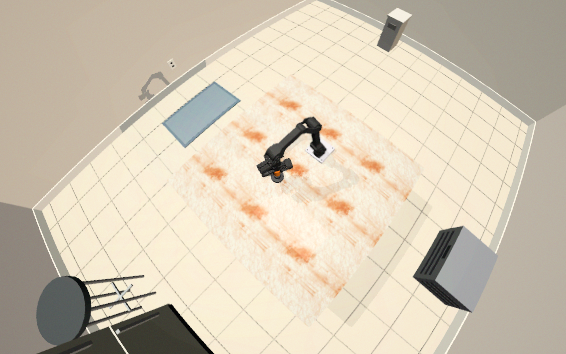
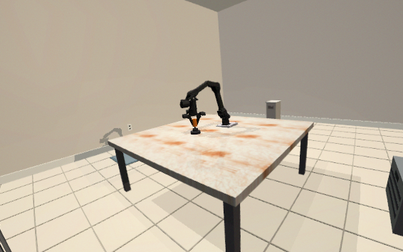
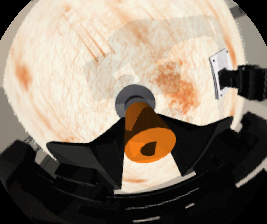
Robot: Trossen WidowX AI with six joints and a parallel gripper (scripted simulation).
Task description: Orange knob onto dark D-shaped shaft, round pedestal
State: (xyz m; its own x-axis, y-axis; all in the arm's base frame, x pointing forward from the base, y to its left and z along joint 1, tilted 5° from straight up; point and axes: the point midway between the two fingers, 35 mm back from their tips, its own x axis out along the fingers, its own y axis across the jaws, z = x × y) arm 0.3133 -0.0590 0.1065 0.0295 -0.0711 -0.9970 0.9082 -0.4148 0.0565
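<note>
The orange knob lies 20 mm above my gripper tip. Round my gripper tip: dark round pedestal: 40 mm below.
</note>
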